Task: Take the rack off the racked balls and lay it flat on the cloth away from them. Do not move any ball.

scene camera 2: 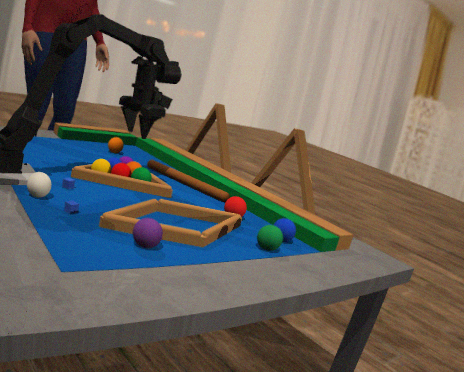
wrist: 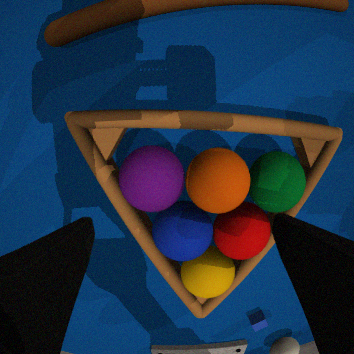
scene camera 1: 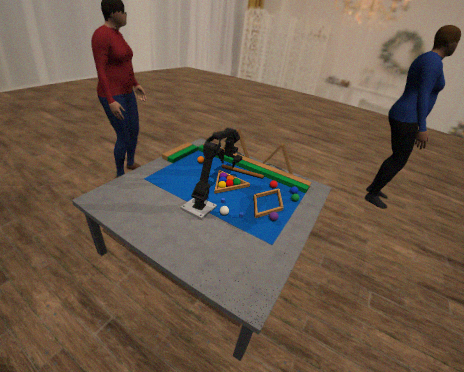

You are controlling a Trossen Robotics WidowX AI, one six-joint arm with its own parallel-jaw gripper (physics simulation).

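Scene:
On a rail, [scene camera 1: 272, 173] and [scene camera 2: 256, 197] are the same spot. On a blue cloth, [scene camera 1: 260, 230] and [scene camera 2: 76, 242] likewise are the same spot.

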